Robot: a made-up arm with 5 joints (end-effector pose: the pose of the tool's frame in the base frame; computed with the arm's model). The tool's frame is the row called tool.
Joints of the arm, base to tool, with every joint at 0 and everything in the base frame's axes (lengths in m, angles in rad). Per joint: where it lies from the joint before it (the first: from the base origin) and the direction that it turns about. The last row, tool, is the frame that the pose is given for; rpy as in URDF.
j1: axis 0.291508 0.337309 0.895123 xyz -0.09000 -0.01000 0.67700
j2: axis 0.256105 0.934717 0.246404 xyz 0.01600 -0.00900 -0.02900
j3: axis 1 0 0 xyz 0.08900 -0.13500 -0.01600
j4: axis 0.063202 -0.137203 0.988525 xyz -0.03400 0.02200 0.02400
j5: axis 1 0 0 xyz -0.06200 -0.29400 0.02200
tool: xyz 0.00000 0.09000 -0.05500 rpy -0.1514 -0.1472 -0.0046
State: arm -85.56 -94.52 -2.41 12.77 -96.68
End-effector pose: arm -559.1 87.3 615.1 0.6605 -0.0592 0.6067 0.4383
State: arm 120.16 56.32 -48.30 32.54 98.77
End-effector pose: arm -126.2 324.0 555.4 -0.0528 0.8277 0.5587 0.0028
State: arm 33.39 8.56 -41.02 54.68 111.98
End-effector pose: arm 283.0 -55.8 741.9 0.4540 0.5962 0.3096 0.5853
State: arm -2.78 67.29 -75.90 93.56 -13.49
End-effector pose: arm 58.3 -73.0 357.9 0.0465 0.2666 0.9114 0.3100
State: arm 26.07 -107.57 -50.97 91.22 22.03
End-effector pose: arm -149.0 -162.7 870.8 -0.5563 -0.3094 0.2657 0.7240
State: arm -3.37 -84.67 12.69 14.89 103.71
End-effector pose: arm -331.7 -339.0 734.8 0.4566 -0.4797 0.4300 0.6136
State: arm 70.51 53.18 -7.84 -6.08 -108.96
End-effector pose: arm 237.2 -154.9 330.2 -0.4689 -0.2803 0.7882 0.2833
